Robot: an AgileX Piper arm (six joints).
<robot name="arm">
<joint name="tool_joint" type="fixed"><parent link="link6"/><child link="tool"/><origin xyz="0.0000 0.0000 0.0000" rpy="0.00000 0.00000 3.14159"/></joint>
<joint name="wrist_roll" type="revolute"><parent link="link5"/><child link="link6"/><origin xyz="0.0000 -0.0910 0.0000" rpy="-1.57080 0.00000 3.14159"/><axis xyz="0 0 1"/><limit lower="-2.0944" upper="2.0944"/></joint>
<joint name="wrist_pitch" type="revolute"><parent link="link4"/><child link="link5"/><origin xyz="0.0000 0.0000 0.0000" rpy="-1.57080 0.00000 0.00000"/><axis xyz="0 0 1"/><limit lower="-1.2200" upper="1.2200"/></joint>
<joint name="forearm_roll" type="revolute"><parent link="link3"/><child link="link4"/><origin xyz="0.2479 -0.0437 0.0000" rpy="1.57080 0.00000 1.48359"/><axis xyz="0 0 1"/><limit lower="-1.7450" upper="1.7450"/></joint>
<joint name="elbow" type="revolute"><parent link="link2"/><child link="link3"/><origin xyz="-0.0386 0.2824 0.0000" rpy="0.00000 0.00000 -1.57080"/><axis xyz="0 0 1"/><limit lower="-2.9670" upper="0.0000"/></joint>
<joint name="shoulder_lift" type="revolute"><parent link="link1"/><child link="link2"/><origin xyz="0.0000 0.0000 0.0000" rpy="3.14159 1.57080 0.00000"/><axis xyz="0 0 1"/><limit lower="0.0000" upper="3.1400"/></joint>
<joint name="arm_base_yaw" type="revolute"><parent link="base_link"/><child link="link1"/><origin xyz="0.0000 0.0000 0.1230" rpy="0.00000 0.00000 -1.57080"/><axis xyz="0 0 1"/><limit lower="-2.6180" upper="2.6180"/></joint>
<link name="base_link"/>
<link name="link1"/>
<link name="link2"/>
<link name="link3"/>
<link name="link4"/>
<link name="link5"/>
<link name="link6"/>
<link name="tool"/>
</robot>
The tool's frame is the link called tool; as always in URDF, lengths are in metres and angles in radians.
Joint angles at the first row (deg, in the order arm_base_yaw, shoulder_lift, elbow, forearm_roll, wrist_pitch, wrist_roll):
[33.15 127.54 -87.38 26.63 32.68 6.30]
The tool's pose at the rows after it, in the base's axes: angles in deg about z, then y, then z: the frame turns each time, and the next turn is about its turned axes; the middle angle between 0 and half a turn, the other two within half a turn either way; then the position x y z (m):
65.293, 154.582, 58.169, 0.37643, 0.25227, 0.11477
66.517, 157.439, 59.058, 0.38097, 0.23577, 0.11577
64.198, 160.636, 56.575, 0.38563, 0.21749, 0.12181
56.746, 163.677, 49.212, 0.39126, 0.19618, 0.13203
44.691, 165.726, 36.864, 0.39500, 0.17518, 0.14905
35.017, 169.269, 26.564, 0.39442, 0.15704, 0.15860
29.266, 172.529, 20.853, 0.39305, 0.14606, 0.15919
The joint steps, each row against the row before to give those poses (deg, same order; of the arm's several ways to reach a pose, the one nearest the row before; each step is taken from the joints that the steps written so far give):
[-2.10 0.00 0.00 -2.30 3.21 0.16]
[-2.02 -0.39 0.00 -2.57 3.15 0.07]
[-1.97 -1.07 -0.01 -4.35 2.95 1.38]
[-2.20 -1.61 0.00 -5.20 2.61 1.71]
[-2.05 -2.48 0.01 -5.03 2.73 1.10]
[-1.65 -1.51 0.00 -3.91 4.19 0.19]
[-1.03 -0.19 0.00 -1.82 3.21 0.04]

